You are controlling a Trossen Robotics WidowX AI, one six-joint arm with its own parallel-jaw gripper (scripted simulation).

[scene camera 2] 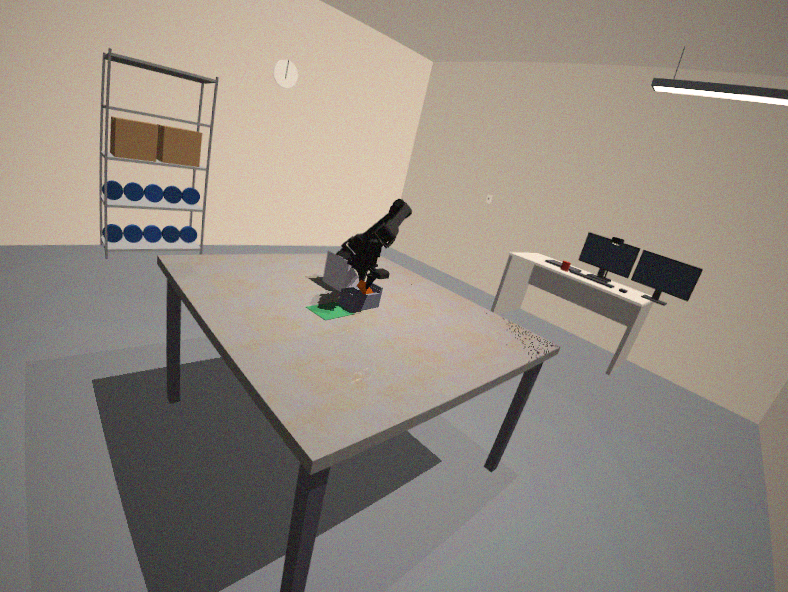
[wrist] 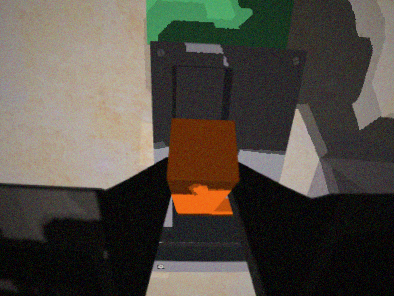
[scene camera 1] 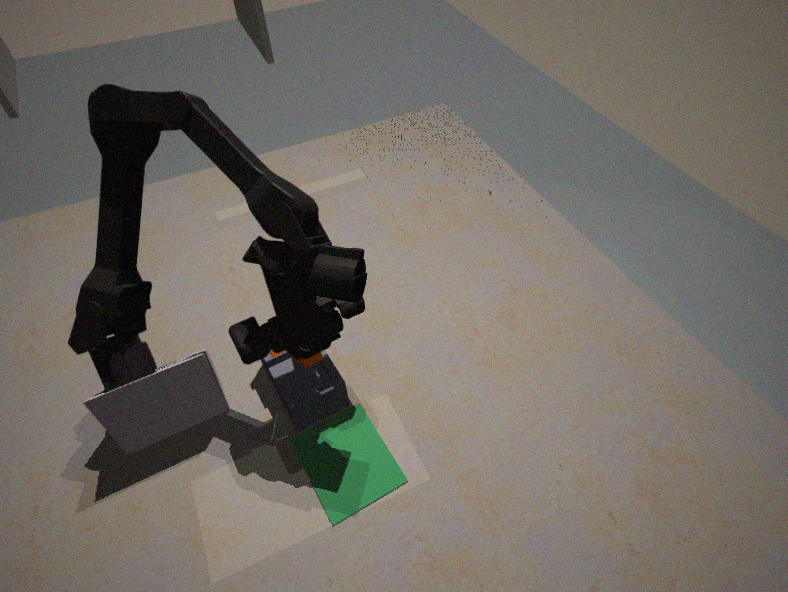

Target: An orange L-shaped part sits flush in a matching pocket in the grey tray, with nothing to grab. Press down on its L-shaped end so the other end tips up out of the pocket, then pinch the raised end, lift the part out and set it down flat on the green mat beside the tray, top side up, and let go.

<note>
The gripper holds an orange L-shaped part. Further things: a green mat.
The gripper is seen too in scene camera 2 and in the wrist view.
</note>
